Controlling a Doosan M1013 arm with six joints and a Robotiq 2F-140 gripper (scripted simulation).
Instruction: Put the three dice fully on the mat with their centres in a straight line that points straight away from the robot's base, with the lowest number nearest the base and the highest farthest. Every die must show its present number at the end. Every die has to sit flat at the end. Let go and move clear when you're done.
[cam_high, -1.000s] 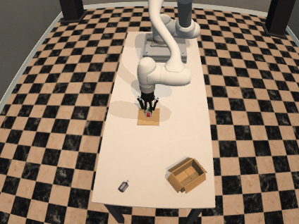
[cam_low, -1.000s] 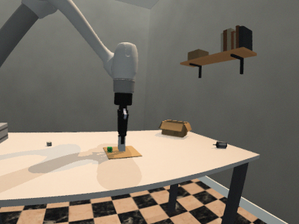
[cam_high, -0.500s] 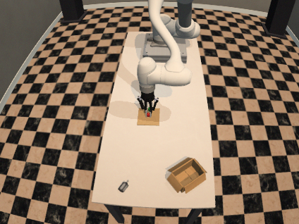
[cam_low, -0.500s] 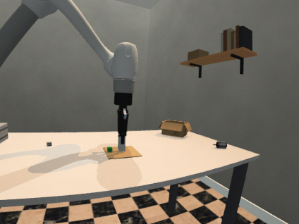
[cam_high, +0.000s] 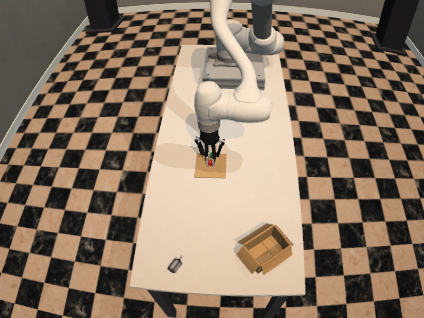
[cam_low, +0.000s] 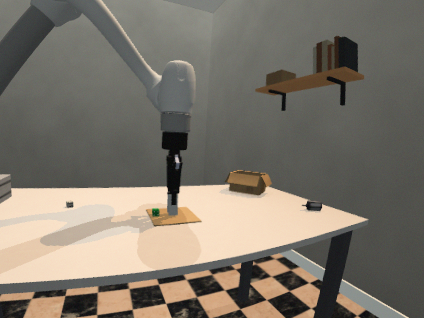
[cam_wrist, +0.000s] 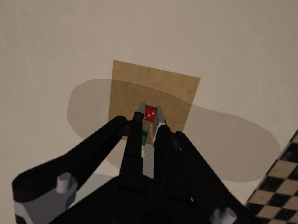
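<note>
My gripper is now 2 cm above the red die. The rest, counted from my hand: green die: 5 cm behind, 3 cm below; then white die: 33 cm behind, 10 cm to the left, 3 cm below; then tan mat: 4 cm below.
</note>
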